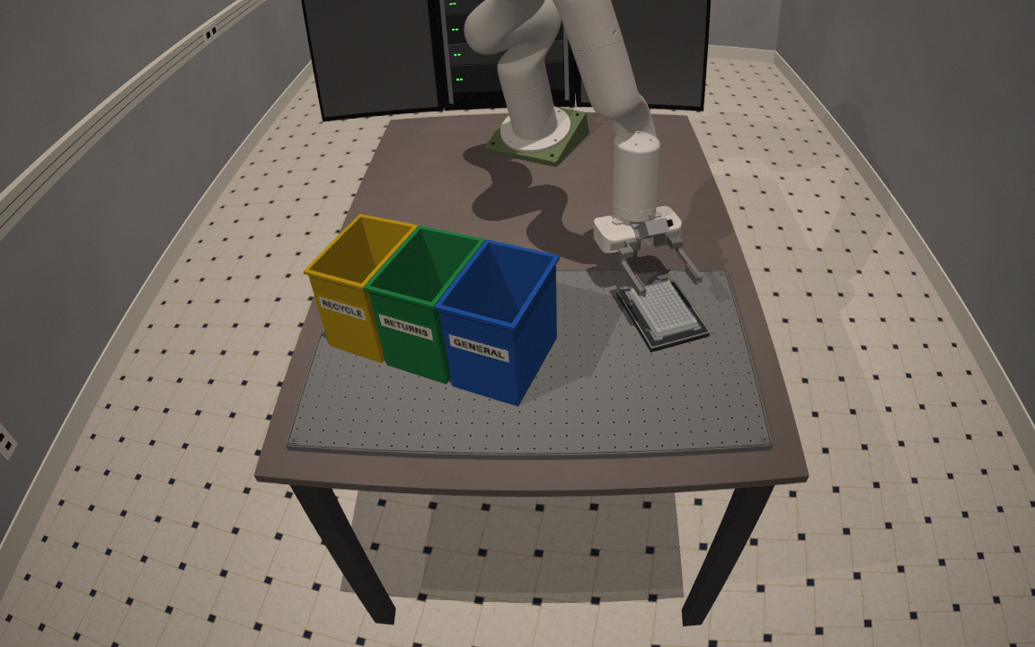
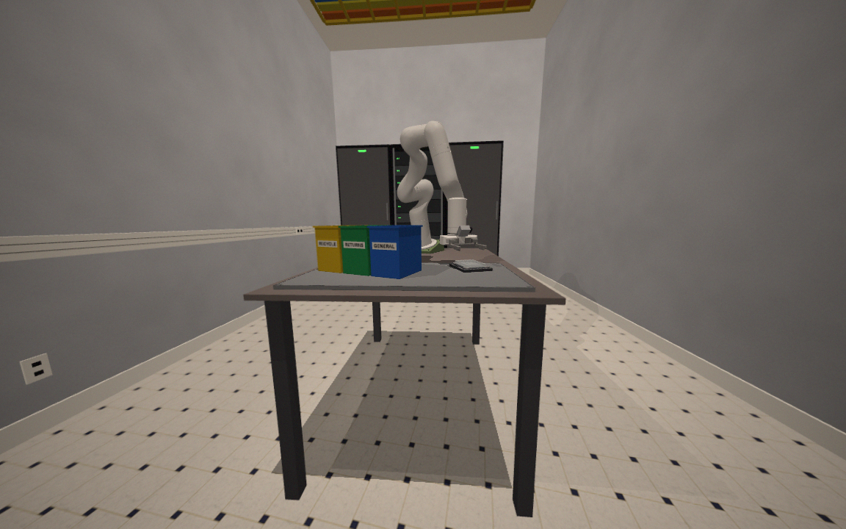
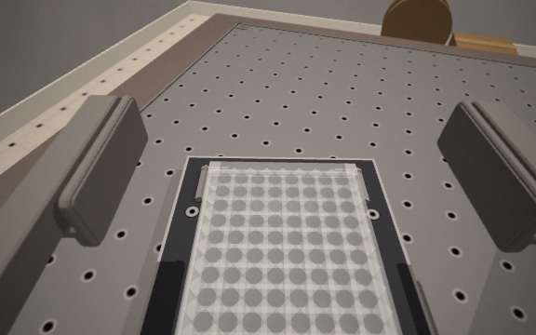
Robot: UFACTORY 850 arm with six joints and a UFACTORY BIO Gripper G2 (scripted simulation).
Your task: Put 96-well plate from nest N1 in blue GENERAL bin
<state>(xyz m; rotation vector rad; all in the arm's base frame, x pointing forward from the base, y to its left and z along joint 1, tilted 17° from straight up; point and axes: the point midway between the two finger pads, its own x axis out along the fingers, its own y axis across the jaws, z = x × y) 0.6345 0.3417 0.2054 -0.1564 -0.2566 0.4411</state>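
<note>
My gripper is now 7 cm above the clear 96-well plate. Round my hand: blue bin labelled GENERAL: 14 cm ahead, 27 cm to the right; then green returns bin: 11 cm ahead, 40 cm to the right; then black plate nest N1: 8 cm below.
</note>
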